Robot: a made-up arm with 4 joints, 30 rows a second.
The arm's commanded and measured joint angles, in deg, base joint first. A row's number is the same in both.
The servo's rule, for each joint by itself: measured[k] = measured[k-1] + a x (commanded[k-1-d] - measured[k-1]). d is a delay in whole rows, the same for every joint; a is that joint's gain. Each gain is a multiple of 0.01, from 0.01 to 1. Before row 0 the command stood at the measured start. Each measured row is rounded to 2 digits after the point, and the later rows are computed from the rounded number. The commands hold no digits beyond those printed.
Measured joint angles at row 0:
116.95 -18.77 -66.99 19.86
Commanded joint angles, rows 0 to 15:
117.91 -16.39 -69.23 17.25
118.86 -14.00 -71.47 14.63
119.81 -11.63 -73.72 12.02
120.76 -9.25 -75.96 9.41
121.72 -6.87 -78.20 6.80
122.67 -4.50 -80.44 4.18
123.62 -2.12 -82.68 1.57
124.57 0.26 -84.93 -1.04
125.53 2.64 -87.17 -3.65
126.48 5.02 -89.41 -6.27
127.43 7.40 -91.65 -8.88
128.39 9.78 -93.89 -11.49
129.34 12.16 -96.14 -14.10
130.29 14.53 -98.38 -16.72
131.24 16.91 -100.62 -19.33
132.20 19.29 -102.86 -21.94
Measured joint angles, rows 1 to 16:
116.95 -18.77 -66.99 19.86
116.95 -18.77 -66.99 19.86
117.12 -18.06 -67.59 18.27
117.43 -16.84 -68.64 16.05
117.86 -15.28 -70.01 13.59
118.38 -13.47 -71.62 11.04
118.98 -11.49 -73.40 8.45
119.64 -9.39 -75.30 5.85
120.36 -7.21 -77.29 3.24
121.12 -4.97 -79.35 0.63
121.91 -2.69 -81.46 -1.98
122.73 -0.38 -83.61 -4.60
123.58 1.95 -85.78 -7.21
124.45 4.30 -87.97 -9.82
125.33 6.66 -90.18 -12.43
126.22 9.02 -92.39 -15.05
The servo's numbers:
d 2
a 0.18 0.30 0.27 0.61

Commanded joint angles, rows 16 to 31:
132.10 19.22 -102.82 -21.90
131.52 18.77 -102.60 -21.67
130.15 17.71 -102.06 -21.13
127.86 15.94 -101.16 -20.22
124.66 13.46 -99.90 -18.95
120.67 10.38 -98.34 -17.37
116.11 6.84 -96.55 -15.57
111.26 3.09 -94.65 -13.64
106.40 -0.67 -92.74 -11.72
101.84 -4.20 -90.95 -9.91
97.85 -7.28 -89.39 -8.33
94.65 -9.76 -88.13 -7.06
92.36 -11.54 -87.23 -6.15
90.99 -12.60 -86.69 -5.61
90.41 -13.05 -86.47 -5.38
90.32 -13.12 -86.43 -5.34
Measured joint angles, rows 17 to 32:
127.12 11.39 -94.61 -17.66
128.03 13.76 -96.84 -20.27
128.76 15.40 -98.45 -21.26
129.26 16.41 -99.57 -21.51
129.42 16.80 -100.24 -21.28
129.14 16.54 -100.49 -20.63
128.33 15.62 -100.33 -19.61
126.95 14.05 -99.79 -18.24
125.00 11.89 -98.92 -16.61
122.53 9.25 -97.77 -14.80
119.63 6.27 -96.41 -12.92
116.43 3.13 -94.94 -11.08
113.09 0.01 -93.44 -9.40
109.77 -2.92 -92.01 -7.97
106.64 -5.51 -90.72 -6.86
103.82 -7.64 -89.63 -6.10

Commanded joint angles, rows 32 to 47:
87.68 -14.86 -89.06 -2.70
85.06 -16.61 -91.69 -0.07
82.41 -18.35 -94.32 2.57
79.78 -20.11 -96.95 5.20
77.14 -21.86 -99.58 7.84
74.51 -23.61 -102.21 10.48
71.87 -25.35 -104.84 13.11
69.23 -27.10 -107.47 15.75
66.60 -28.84 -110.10 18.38
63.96 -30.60 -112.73 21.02
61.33 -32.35 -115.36 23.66
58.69 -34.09 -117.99 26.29
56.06 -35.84 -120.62 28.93
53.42 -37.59 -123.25 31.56
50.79 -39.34 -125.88 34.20
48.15 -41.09 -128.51 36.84
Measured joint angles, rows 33 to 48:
101.41 -9.26 -88.78 -5.66
99.41 -10.42 -88.15 -5.46
97.30 -11.75 -88.40 -3.78
95.10 -13.21 -89.29 -1.52
92.82 -14.75 -90.65 0.97
90.47 -16.36 -92.35 3.55
88.07 -18.01 -94.30 6.17
85.63 -19.69 -96.44 8.80
83.15 -21.39 -98.71 11.43
80.64 -23.10 -101.08 14.07
78.11 -24.82 -103.52 16.70
75.56 -26.55 -106.01 19.34
73.00 -28.29 -108.53 21.98
70.42 -30.03 -111.08 24.61
67.84 -31.77 -113.66 27.25
65.24 -33.52 -116.25 29.88

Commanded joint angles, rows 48 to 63:
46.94 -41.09 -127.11 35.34
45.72 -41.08 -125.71 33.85
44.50 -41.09 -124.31 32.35
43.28 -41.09 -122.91 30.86
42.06 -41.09 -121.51 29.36
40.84 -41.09 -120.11 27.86
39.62 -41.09 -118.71 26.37
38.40 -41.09 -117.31 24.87
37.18 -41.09 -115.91 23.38
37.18 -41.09 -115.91 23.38
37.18 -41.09 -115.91 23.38
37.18 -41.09 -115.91 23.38
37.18 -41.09 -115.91 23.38
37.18 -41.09 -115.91 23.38
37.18 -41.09 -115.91 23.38
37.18 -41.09 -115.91 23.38
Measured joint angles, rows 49 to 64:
62.64 -35.27 -118.85 32.52
60.03 -37.02 -121.46 35.16
57.67 -38.24 -122.99 35.27
55.52 -39.09 -123.72 34.40
53.54 -39.69 -123.88 33.15
51.69 -40.11 -123.62 31.75
49.96 -40.40 -123.05 30.29
48.32 -40.61 -122.26 28.81
46.75 -40.75 -121.30 27.32
45.25 -40.85 -120.22 25.83
43.80 -40.92 -119.06 24.34
42.61 -40.97 -118.21 23.75
41.63 -41.01 -117.59 23.52
40.83 -41.03 -117.14 23.43
40.17 -41.05 -116.81 23.40
39.63 -41.06 -116.57 23.39

